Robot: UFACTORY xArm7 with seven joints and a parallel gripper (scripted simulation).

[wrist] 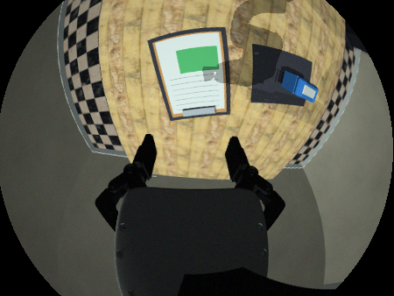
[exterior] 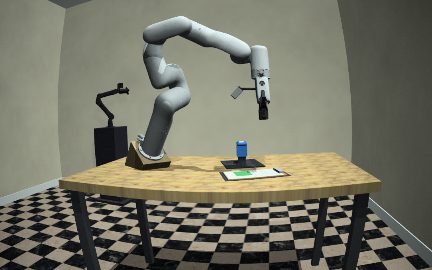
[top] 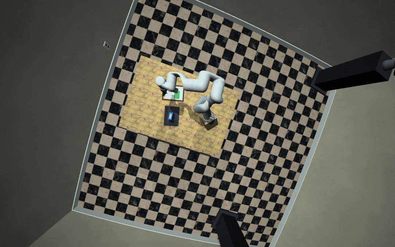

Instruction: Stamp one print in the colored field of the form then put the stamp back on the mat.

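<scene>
The blue stamp lies 24 cm to the left of my hand, 17 cm below it and 13 cm behind it. From my hand the other things lie so: dark mat: 24 cm to the left, 22 cm below, 13 cm behind.
</scene>
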